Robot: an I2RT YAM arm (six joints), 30 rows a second.
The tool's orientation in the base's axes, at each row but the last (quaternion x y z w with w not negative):
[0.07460, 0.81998, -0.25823, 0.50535]
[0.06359, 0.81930, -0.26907, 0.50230]
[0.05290, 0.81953, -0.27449, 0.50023]
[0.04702, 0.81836, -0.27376, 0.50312]
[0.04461, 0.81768, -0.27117, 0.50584]
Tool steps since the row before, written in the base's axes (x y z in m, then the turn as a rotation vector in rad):
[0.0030, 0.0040, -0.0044, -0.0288, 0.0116, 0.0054]
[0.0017, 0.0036, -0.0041, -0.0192, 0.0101, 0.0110]
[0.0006, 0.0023, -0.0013, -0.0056, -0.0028, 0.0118]
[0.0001, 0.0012, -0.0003, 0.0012, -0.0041, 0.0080]
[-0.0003, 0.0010, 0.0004, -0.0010, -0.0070, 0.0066]
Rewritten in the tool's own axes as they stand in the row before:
[0.0018, 0.0061, 0.0019, 0.0075, -0.0030, -0.0305]
[0.0021, 0.0052, 0.0010, -0.0018, -0.0028, -0.0241]
[0.0004, 0.0027, -0.0002, -0.0067, -0.0091, -0.0071]
[0.0000, 0.0012, -0.0004, -0.0066, -0.0063, 0.0002]
[-0.0004, 0.0006, -0.0009, -0.0037, -0.0089, 0.0004]

